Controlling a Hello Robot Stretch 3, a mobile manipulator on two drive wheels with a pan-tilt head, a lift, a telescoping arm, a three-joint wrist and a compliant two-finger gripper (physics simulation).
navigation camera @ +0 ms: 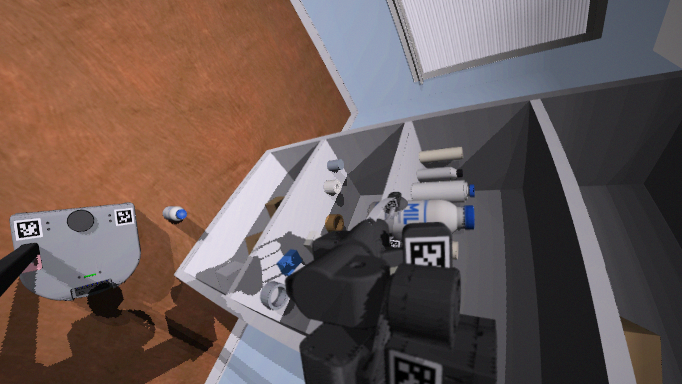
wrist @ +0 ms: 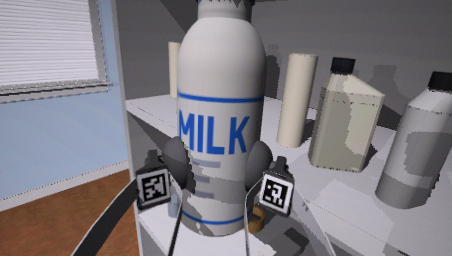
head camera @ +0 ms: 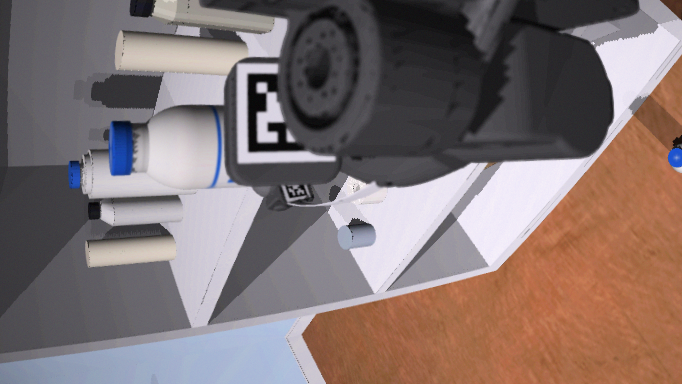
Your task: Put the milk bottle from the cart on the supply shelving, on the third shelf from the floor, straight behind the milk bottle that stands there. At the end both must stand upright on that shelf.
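Seen in the pictures: gripper, between the fingertips: [navigation camera: 399, 218]; robot's base, origin of its link: [navigation camera: 81, 219].
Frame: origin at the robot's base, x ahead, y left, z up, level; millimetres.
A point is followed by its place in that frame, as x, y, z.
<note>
My gripper [navigation camera: 392, 222] {-20, -416, 1095} [wrist: 217, 156] {-20, -416, 1095} is shut on the upright milk bottle [head camera: 180, 147] {-18, -393, 1179} [navigation camera: 437, 216] {-12, -392, 1170} [wrist: 220, 75], its two pads on the label's sides. In the wrist view the held bottle's base shows in front of the lower shelf, below the third shelf's surface [head camera: 210, 215] {65, -803, 991} [wrist: 340, 200]. Its exact gap to that shelf's edge cannot be told. A white bottle with a blue cap [head camera: 120, 185] {12, -846, 1131} [navigation camera: 435, 190] {2, -842, 1082}, the standing milk bottle, is upright on the third shelf. The held bottle partly covers it in the head view and hides it in the wrist view. The cart does not show.
Beside the standing bottle are a grey black-capped bottle [head camera: 145, 210] {59, -941, 1065} and a cream cylinder [head camera: 131, 251] {139, -997, 1084}. On the other side are a cream cylinder [wrist: 297, 100], a beige jug [wrist: 345, 125] and a grey bottle [wrist: 417, 150]. Another blue-capped bottle [navigation camera: 174, 214] {-19, -314, 157} stands near my base [navigation camera: 80, 255] {-114, 16, 160}.
</note>
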